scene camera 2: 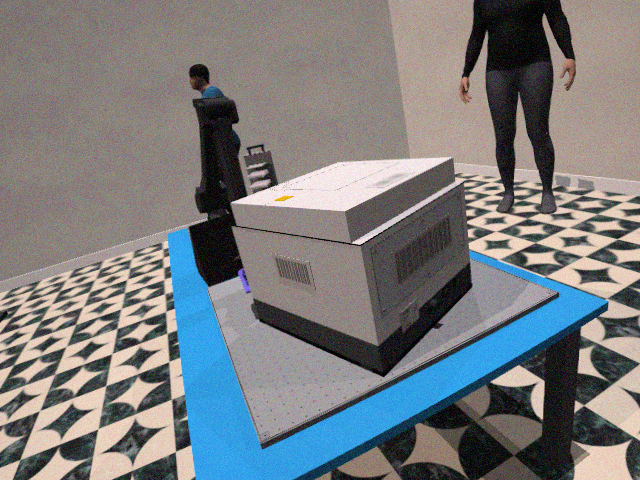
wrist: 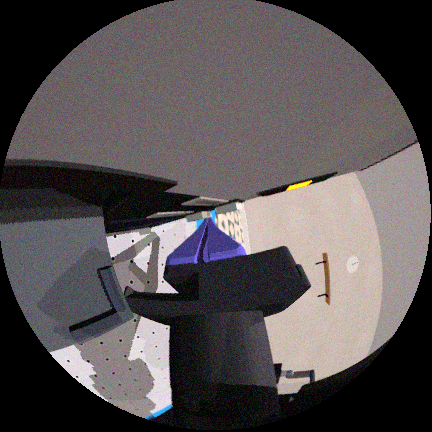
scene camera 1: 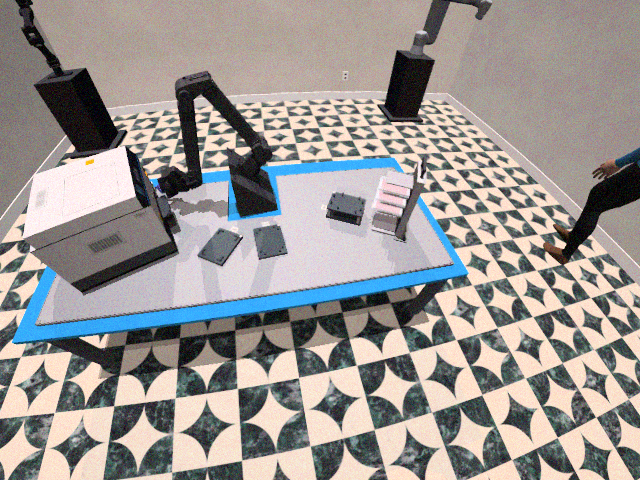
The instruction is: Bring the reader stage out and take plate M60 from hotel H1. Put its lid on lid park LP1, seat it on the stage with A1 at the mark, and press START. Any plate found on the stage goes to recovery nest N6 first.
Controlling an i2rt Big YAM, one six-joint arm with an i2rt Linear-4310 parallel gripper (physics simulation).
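Places are measured from the arm's base along level axes (x left, y down, z back), in centimetres.
Pixels of known places: gripper, fingertip midpoint: [scene camera 2: 248, 292] [wrist: 208, 221] [scene camera 1: 155, 186]; arm's base, link origin: [scene camera 2: 224, 231] [scene camera 1: 246, 171].
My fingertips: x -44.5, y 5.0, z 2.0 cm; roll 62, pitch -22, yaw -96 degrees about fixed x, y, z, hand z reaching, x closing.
Observation:
Ahead of a thing's pixels: the offset from my fingertips to its top centre. "spot": to the spot under its first point.
The white and grey reader {dx -12.1, dy -23.7, dz -24.9 cm} [scene camera 1: 77, 191] [scene camera 2: 330, 289] stands at the table's left end; its front face fills the upper wrist view. A dark grey stage {dx +1.9, dy -2.4, dz -19.1 cm} [scene camera 1: 164, 207] [wrist: 25, 275] sticks out low from its front, with a corner-shaped recess edge; I cannot tell whether a plate is on it. My gripper [scene camera 1: 158, 189] [wrist: 208, 221] is shut and empty, its purple fingertips close to the reader's front; contact cannot be told. The hotel [scene camera 1: 412, 204] [scene camera 2: 256, 156] holds several pale and pinkish plates at the table's right. Labels for H1, LP1 and N6 are unreadable.
Two flat dark fixtures {spot: dx +31.4, dy +7.3, dz -35.3 cm} [scene camera 1: 220, 246] {spot: dx +52.0, dy +7.5, dz -34.9 cm} [scene camera 1: 269, 240] lie in front of the arm base [scene camera 1: 251, 193]. A taller dark fixture {dx +88.7, dy +0.9, dz -22.2 cm} [scene camera 1: 346, 207] stands left of the hotel. A yellow light {spot: dx -0.2, dy -9.5, dz -2.1 cm} [wrist: 299, 185] shows on the reader. A person [scene camera 2: 522, 103] stands beyond the table.

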